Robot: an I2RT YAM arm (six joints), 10 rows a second.
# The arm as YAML. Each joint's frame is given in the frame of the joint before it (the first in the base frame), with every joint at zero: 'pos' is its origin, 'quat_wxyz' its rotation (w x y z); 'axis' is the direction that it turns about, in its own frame. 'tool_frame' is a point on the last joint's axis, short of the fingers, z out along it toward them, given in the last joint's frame.
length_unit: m
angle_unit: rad
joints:
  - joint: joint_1
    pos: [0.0, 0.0, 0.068]
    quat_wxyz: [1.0, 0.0, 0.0, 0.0]
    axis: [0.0, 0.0, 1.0]
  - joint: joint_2
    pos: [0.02, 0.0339, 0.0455]
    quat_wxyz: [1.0, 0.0, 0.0, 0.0]
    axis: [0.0, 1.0, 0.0]
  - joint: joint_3
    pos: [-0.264, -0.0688, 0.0]
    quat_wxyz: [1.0, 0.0, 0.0, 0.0]
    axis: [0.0, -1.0, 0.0]
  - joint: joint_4
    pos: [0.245, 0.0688, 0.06]
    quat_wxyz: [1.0, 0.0, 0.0, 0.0]
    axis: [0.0, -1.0, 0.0]
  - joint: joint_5
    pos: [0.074, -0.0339, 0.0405]
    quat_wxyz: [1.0, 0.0, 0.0, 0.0]
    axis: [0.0, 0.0, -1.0]
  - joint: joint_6
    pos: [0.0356, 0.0, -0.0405]
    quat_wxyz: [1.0, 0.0, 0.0, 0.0]
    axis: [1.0, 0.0, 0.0]
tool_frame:
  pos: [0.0, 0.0, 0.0]
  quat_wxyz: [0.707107, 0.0, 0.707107, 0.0]
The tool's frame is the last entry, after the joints.
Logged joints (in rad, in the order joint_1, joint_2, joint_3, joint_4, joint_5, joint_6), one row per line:
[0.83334 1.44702 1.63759 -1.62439 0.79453 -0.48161]
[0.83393 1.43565 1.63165 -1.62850 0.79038 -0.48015]
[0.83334 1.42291 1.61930 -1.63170 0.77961 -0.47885]
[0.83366 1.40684 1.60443 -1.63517 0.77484 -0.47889]
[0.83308 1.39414 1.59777 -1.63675 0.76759 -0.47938]
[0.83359 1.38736 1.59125 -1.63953 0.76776 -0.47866]
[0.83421 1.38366 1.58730 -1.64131 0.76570 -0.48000]
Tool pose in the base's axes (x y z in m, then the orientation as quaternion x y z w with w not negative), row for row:
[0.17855 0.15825 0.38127 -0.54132 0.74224 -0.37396 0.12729]
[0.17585 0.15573 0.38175 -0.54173 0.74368 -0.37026 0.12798]
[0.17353 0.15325 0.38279 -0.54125 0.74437 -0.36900 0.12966]
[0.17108 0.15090 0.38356 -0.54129 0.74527 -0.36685 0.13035]
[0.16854 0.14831 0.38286 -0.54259 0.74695 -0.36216 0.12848]
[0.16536 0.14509 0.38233 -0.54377 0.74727 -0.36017 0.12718]
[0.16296 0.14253 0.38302 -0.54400 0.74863 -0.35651 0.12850]
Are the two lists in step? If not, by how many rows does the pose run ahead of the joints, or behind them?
The pose runs 2 rows behind the joints: the pose in row i belongs to the joints in row i - 2.
